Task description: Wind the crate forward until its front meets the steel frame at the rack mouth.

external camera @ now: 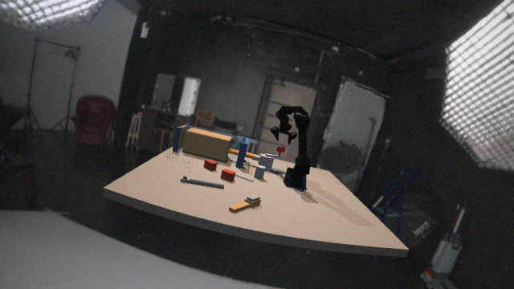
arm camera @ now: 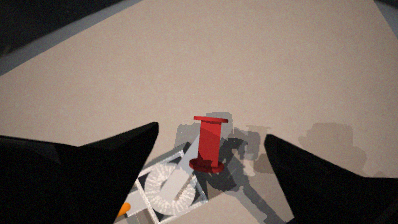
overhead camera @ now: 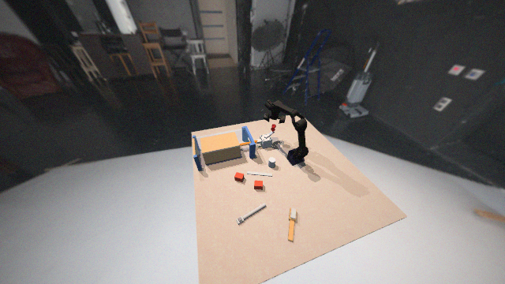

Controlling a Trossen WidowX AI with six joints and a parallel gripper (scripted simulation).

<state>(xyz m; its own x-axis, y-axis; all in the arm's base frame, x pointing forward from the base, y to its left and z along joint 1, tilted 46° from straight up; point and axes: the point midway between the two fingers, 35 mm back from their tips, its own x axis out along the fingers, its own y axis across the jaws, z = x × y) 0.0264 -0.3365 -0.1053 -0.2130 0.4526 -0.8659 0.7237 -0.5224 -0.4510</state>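
Right now my gripper tip is 6 cm above the red knob, 1 cm to the right of it and 1 cm short of it. Also, from my gripper tip: grey winch: 16 cm below, 9 cm ahead, 4 cm to the left; then blue steel frame: 26 cm ahead, 9 cm below, 2 cm to the left; then winch handle: 9 cm below, 4 cm ahead, 2 cm to the left.
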